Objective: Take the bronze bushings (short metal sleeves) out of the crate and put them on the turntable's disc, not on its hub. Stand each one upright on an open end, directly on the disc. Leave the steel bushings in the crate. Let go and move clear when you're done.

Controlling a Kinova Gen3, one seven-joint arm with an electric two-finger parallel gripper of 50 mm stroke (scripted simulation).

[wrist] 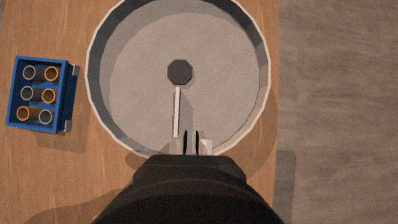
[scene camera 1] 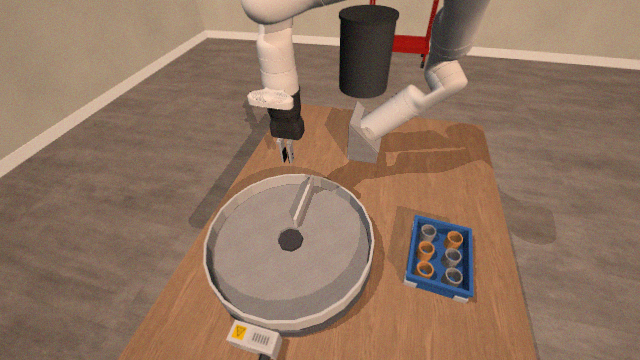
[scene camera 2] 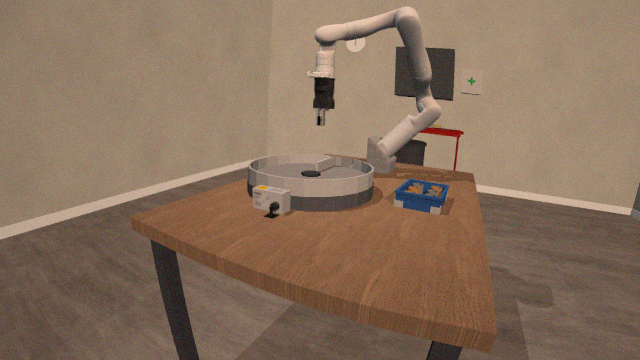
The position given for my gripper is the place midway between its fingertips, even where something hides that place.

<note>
In view: my gripper (scene camera 1: pixel 288 160), a grey turntable disc (scene camera 2: pixel 299 170) and a blue crate (scene camera 1: pixel 465 289).
My gripper shows as well in the wrist view (wrist: pixel 191 138) and in scene camera 2 (scene camera 2: pixel 320 125). The grey turntable disc shows as well in the wrist view (wrist: pixel 211 58). The blue crate is seen too in the wrist view (wrist: pixel 63 108) and in scene camera 2 (scene camera 2: pixel 414 201).
</note>
